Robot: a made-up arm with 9 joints. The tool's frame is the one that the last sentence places.
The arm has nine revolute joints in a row. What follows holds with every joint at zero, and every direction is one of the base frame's.
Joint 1 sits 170.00 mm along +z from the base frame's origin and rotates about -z.
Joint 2 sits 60.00 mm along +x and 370.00 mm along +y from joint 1 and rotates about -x.
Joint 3 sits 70.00 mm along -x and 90.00 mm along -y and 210.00 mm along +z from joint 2 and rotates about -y.
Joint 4 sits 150.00 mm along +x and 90.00 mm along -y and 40.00 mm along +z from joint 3 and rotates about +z.
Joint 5 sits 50.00 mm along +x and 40.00 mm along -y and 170.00 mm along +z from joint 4 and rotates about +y.
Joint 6 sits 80.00 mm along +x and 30.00 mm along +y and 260.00 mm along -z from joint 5 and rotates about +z.
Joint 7 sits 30.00 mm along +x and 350.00 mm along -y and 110.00 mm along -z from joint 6 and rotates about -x.
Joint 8 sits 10.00 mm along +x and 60.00 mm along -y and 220.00 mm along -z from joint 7 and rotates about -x.
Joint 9 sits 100.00 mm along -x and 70.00 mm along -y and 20.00 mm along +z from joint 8 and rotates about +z.
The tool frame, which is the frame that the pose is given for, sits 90.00 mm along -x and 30.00 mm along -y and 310.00 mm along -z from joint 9; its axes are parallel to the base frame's.
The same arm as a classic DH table. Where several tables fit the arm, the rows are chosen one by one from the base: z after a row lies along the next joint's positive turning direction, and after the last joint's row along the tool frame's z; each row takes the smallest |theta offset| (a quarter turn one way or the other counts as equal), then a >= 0, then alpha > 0; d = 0 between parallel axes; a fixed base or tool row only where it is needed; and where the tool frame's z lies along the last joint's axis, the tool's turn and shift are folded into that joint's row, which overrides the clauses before.
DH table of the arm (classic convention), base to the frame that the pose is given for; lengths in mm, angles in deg. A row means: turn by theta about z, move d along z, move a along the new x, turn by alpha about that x. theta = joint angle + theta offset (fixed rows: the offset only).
base (fixed): d 0; theta0 0; a 0; alpha 180
joint 1: d -170; theta0 -90; a 370; alpha 90
joint 2: d 10; theta0 -90; a 210; alpha 90
joint 3: d 180; theta0 -90; a 150; alpha -90
joint 4: d 210; theta0 0; a 50; alpha -90
joint 5: d -10; theta0 0; a 80; alpha 90
joint 6: d -370; theta0 -90; a 350; alpha 90
joint 7: d 0; theta0 -74.74; a 228; alpha 0
joint 8: d 60; theta0 74.74; a 70; alpha -90
joint 9: d 0; theta0 -71.57; a 94.9; alpha 0
tool (fixed): d -290; theta0 161.57; a 0; alpha 0

